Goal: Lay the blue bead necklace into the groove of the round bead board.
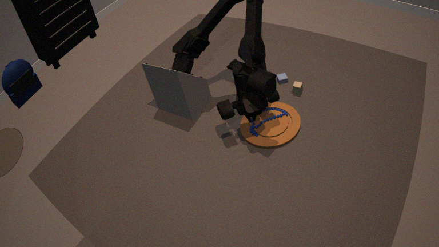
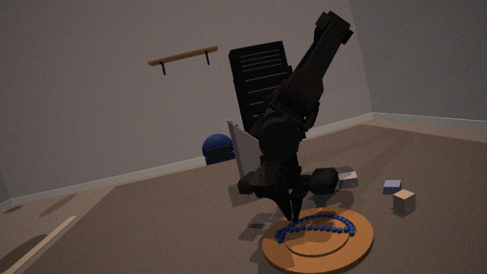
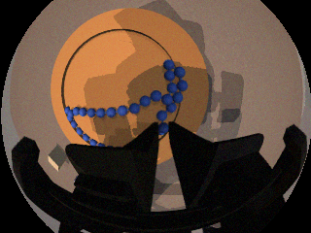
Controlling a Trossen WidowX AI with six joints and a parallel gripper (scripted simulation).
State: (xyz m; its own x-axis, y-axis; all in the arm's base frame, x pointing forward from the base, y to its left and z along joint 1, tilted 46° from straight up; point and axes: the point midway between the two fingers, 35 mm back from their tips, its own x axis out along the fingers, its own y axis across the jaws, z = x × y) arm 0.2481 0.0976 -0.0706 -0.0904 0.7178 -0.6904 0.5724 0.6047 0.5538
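The tan cube lies 210 mm to the left of my gripper tip and 60 mm ahead of it. From my gripper tip the other things lie so: white block: 190 mm to the left, 130 mm behind, 10 mm below; pale blue block: 250 mm to the left, 30 mm behind, 10 mm below.
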